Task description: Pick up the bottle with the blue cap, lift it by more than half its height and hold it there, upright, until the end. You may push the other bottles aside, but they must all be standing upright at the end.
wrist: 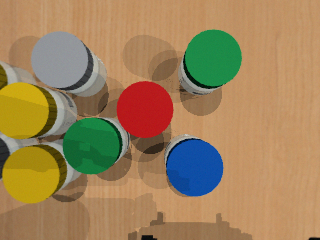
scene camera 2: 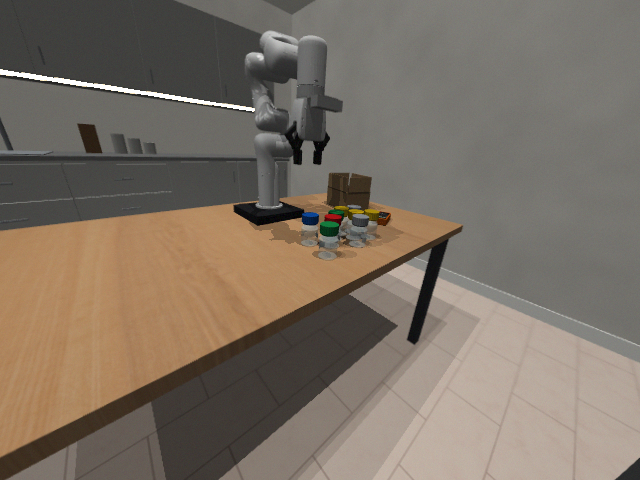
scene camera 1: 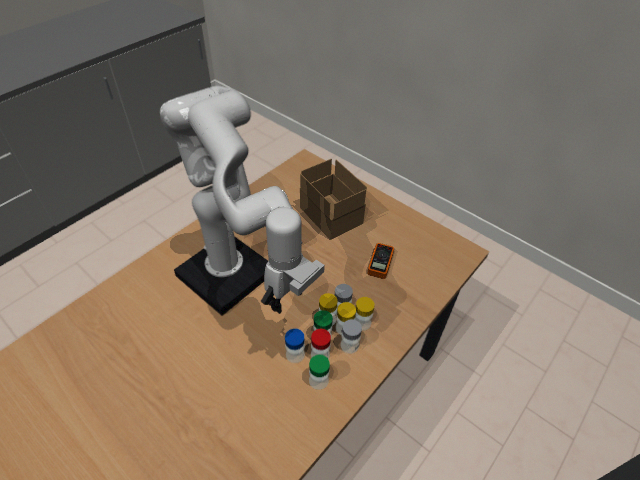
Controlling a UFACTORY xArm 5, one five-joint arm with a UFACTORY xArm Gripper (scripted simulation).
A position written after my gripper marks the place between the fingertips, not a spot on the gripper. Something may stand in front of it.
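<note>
There's a cardboard box here, which I can see at [scene camera 1: 323,201] [scene camera 2: 339,193], though in the wrist view the box is out of frame. My gripper is at [scene camera 2: 307,164] [scene camera 1: 286,300]. I can also see a red-capped bottle [wrist: 144,109] and a blue-capped bottle [wrist: 194,167], plus a green-capped bottle [wrist: 92,145] and a green-capped bottle [scene camera 2: 328,241].
</note>
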